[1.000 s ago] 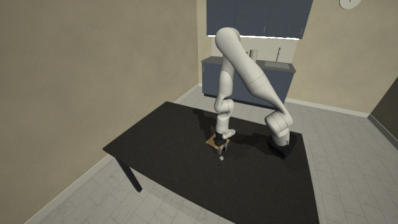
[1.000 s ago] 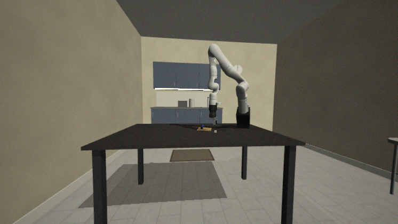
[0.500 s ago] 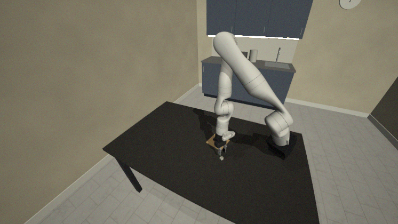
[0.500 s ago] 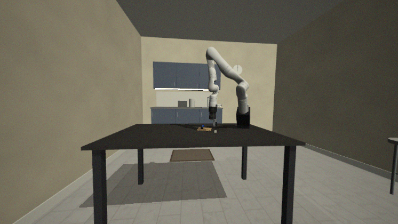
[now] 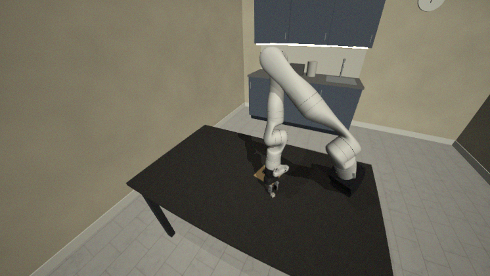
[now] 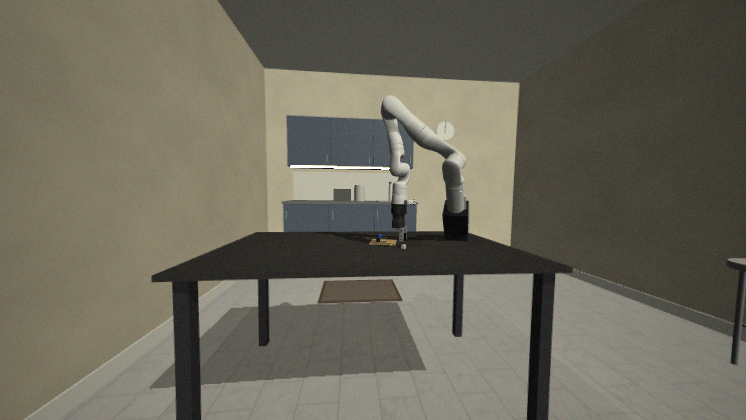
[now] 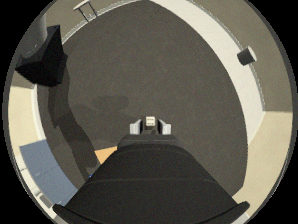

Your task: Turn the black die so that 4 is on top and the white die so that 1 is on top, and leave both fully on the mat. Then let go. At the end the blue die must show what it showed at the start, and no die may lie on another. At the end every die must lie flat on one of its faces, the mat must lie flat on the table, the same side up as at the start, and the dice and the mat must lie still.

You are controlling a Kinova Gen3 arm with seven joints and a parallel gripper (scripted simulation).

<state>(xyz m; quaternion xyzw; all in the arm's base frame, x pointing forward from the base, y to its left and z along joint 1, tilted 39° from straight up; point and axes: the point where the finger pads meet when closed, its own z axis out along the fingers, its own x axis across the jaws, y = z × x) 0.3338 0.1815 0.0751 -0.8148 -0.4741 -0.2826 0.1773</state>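
The white die is 50 mm below my hand. Also, from my hand: tan mat: 140 mm to the right, 100 mm ahead, 60 mm below; then black die: 130 mm to the right, 130 mm ahead, 40 mm below; then blue die: 280 mm to the right, 120 mm ahead, 50 mm below.
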